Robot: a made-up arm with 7 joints. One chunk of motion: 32 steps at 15 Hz.
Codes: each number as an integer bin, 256 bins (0 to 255) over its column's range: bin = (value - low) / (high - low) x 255, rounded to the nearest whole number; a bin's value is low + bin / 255 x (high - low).
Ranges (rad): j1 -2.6..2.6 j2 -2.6..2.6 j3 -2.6..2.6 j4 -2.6..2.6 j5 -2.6..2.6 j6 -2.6..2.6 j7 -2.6..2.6
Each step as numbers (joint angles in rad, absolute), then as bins.
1 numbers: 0.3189 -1.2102 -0.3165 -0.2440 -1.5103 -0.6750 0.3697
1 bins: 143 68 112 116 53 94 146
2 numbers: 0.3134 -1.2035 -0.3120 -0.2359 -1.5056 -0.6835 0.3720
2 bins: 143 68 112 116 54 94 146
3 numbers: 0.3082 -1.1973 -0.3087 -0.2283 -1.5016 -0.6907 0.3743
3 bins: 143 69 112 116 54 94 146
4 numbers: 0.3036 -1.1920 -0.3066 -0.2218 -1.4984 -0.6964 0.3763
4 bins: 142 69 112 117 54 93 146
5 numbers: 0.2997 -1.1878 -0.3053 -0.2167 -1.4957 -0.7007 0.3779
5 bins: 142 69 113 117 54 93 146
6 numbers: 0.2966 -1.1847 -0.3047 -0.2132 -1.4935 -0.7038 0.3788
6 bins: 142 69 113 117 54 93 146
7 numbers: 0.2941 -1.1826 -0.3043 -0.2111 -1.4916 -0.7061 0.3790
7 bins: 142 70 113 117 54 93 146
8 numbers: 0.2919 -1.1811 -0.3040 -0.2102 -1.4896 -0.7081 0.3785
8 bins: 142 70 113 117 54 93 146
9 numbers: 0.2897 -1.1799 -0.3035 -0.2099 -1.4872 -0.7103 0.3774
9 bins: 142 70 113 117 55 93 146
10 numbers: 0.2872 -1.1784 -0.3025 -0.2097 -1.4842 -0.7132 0.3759
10 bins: 142 70 113 117 55 93 146
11 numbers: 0.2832 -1.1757 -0.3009 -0.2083 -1.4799 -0.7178 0.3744
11 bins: 141 70 113 117 55 92 146
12 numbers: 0.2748 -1.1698 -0.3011 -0.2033 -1.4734 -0.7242 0.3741
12 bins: 141 70 113 118 55 92 146
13 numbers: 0.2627 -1.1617 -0.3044 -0.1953 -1.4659 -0.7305 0.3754
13 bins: 140 71 113 118 56 92 146
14 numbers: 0.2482 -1.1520 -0.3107 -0.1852 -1.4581 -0.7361 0.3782
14 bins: 140 71 112 118 56 91 146
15 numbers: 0.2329 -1.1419 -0.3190 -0.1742 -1.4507 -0.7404 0.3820
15 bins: 139 72 112 119 56 91 146
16 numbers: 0.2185 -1.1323 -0.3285 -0.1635 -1.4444 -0.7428 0.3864
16 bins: 138 72 111 119 57 91 146
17 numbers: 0.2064 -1.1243 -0.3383 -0.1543 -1.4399 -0.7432 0.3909
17 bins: 138 72 111 120 57 91 147
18 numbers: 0.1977 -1.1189 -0.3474 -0.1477 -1.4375 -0.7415 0.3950
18 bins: 137 73 110 120 57 91 147
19 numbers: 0.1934 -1.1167 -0.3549 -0.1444 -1.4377 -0.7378 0.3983
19 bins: 137 73 110 120 57 91 147
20 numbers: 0.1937 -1.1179 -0.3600 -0.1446 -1.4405 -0.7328 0.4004
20 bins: 137 73 110 120 57 92 147
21 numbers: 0.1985 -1.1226 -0.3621 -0.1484 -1.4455 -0.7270 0.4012
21 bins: 137 72 110 120 57 92 147
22 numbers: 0.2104 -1.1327 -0.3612 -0.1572 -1.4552 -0.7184 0.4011
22 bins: 138 72 110 120 56 92 147
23 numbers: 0.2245 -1.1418 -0.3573 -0.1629 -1.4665 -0.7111 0.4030
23 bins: 139 72 110 120 56 93 147
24 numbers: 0.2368 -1.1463 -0.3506 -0.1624 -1.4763 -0.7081 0.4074
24 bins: 139 71 110 120 55 93 147
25 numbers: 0.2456 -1.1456 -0.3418 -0.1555 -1.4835 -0.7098 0.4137
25 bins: 140 71 111 120 55 93 148
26 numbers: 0.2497 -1.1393 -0.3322 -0.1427 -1.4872 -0.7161 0.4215
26 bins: 140 72 111 121 55 92 148
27 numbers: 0.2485 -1.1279 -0.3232 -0.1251 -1.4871 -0.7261 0.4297
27 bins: 140 72 112 121 55 92 149
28 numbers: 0.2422 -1.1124 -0.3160 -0.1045 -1.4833 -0.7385 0.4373
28 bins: 139 73 112 122 55 91 149
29 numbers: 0.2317 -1.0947 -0.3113 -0.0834 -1.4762 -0.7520 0.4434
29 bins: 139 74 112 123 55 91 149
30 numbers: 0.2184 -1.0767 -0.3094 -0.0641 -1.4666 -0.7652 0.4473
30 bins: 138 75 112 124 56 90 149
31 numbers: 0.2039 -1.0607 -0.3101 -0.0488 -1.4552 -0.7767 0.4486
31 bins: 137 75 112 125 56 89 149
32 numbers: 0.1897 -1.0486 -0.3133 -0.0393 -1.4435 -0.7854 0.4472
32 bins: 137 76 112 126 57 89 149
